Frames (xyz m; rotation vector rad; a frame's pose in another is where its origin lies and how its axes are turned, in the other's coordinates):
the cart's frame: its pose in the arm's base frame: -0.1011 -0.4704 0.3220 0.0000 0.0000 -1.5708
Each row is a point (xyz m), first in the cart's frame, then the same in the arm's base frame.
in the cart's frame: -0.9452 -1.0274 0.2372
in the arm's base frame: -1.1285 0.4748 0.5592
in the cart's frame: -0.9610 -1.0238 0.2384
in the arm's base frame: -1.1249 0.4906 0.5604
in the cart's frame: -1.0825 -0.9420 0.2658
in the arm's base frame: -1.0431 0.6121 0.5878
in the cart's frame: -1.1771 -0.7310 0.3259
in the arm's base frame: -0.8321 0.7067 0.6479
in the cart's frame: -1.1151 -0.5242 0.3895
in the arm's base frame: -0.6253 0.6447 0.7115
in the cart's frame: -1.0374 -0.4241 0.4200
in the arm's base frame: -0.5252 0.5670 0.7420
